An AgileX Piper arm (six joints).
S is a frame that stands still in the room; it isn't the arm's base.
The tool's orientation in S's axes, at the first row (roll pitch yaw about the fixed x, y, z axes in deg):
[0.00 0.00 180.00]
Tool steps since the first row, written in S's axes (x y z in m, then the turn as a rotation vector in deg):
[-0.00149 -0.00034 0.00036 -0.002 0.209 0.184]
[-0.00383 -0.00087 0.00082 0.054 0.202 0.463]
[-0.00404 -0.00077 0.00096 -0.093 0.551 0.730]
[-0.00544 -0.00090 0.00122 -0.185 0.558 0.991]
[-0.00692 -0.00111 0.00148 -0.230 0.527 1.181]
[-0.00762 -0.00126 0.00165 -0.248 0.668 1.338]
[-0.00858 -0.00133 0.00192 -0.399 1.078 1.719]
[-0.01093 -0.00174 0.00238 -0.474 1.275 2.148]
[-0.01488 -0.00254 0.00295 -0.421 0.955 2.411]
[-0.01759 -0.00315 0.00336 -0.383 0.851 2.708]
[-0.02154 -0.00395 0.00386 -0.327 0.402 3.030]
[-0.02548 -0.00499 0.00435 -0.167 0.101 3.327]
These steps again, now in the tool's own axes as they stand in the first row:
[0.00149 0.00034 0.00036 0.002 -0.209 0.184]
[0.00383 0.00087 0.00082 -0.054 -0.202 0.463]
[0.00404 0.00077 0.00096 0.093 -0.551 0.730]
[0.00544 0.00090 0.00122 0.185 -0.558 0.991]
[0.00692 0.00111 0.00148 0.230 -0.527 1.181]
[0.00762 0.00126 0.00165 0.248 -0.668 1.338]
[0.00858 0.00133 0.00192 0.399 -1.078 1.719]
[0.01093 0.00174 0.00238 0.474 -1.275 2.148]
[0.01488 0.00254 0.00295 0.421 -0.955 2.411]
[0.01759 0.00315 0.00336 0.383 -0.851 2.708]
[0.02154 0.00395 0.00386 0.327 -0.402 3.030]
[0.02548 0.00499 0.00435 0.167 -0.101 3.327]

